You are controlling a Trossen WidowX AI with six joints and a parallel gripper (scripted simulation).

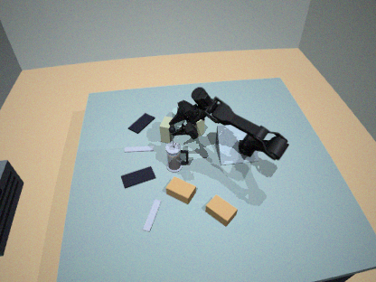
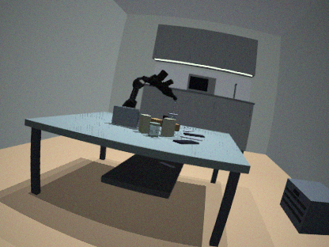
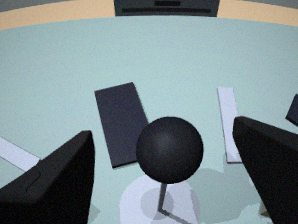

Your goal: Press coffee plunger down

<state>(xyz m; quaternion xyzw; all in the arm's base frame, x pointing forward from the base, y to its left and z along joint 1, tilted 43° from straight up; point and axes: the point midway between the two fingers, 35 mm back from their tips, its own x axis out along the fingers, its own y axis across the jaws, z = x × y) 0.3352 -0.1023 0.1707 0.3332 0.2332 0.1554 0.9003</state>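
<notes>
My gripper tip is 20 mm past the coffee press and 130 mm above it. The rest, counted from my gripper tip: pale cup: 50 mm behind, 320 mm to the right, 210 mm below.
</notes>
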